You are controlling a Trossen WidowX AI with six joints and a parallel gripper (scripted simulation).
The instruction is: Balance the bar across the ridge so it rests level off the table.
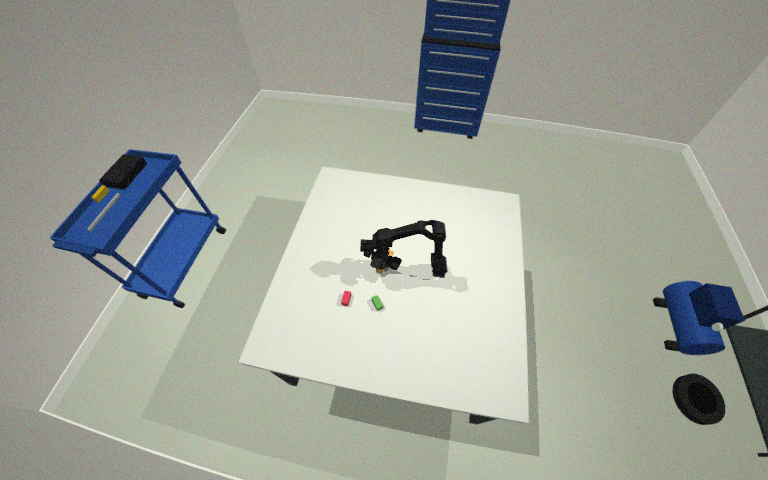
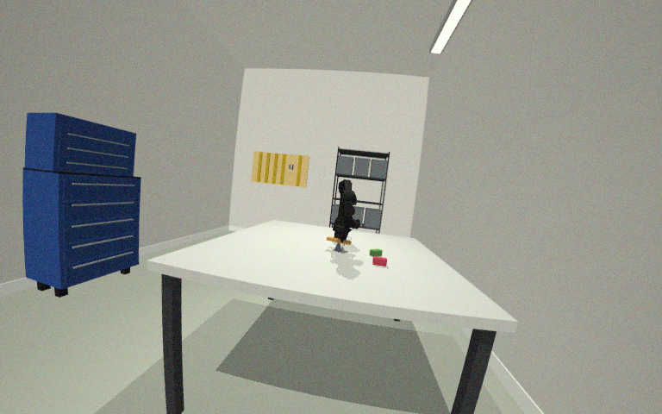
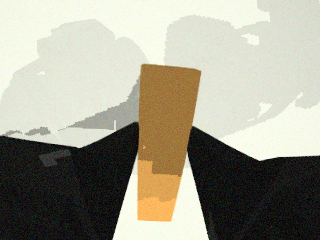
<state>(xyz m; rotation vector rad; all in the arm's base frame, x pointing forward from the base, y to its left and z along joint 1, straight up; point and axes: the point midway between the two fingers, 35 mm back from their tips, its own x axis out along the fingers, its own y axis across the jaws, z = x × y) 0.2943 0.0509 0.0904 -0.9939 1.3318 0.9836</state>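
Now: the orange bar 30 mm to the right of my gripper tip and 10 mm behind it. The rest, counted from my gripper tip: red block 200 mm to the left, 140 mm ahead, 40 mm below; then green block 190 mm to the left, 40 mm below, 10 mm behind.
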